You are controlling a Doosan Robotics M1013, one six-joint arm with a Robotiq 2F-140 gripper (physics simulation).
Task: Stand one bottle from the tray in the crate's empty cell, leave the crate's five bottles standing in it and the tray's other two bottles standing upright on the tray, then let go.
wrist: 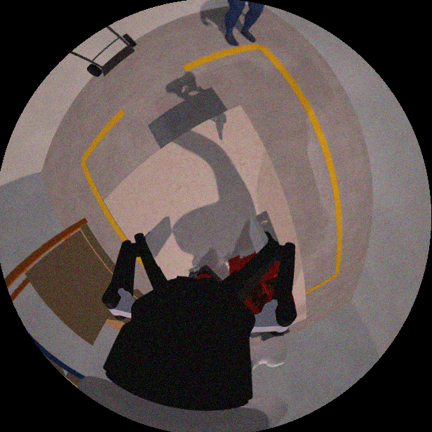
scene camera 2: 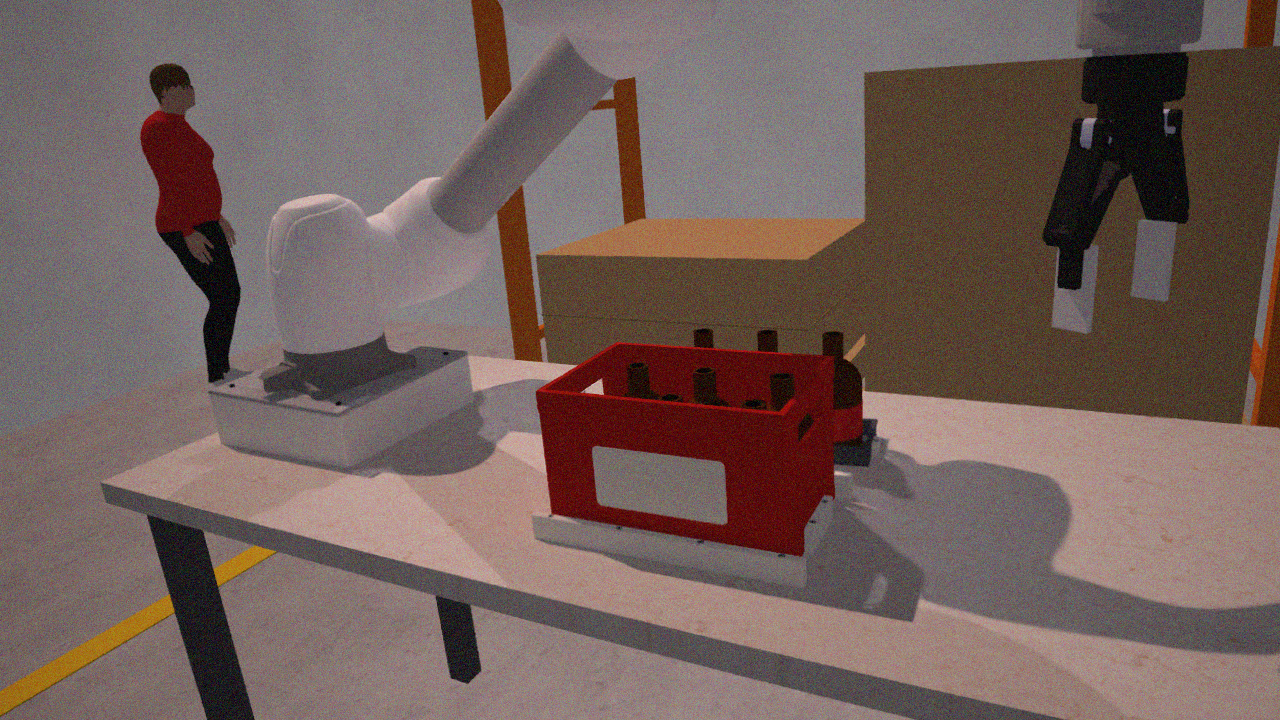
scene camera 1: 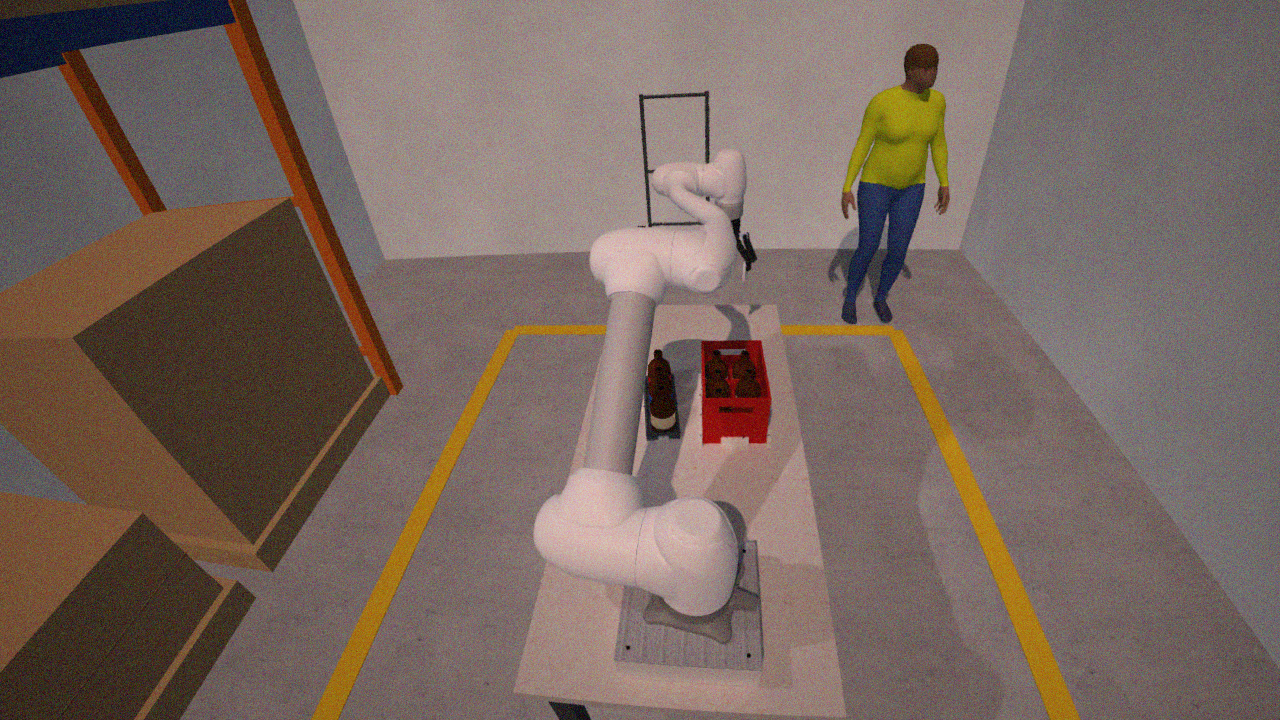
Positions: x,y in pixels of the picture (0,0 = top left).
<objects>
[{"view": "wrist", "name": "my gripper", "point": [208,224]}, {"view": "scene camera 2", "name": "my gripper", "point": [1112,312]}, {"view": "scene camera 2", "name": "red-labelled bottle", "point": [847,383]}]
</objects>
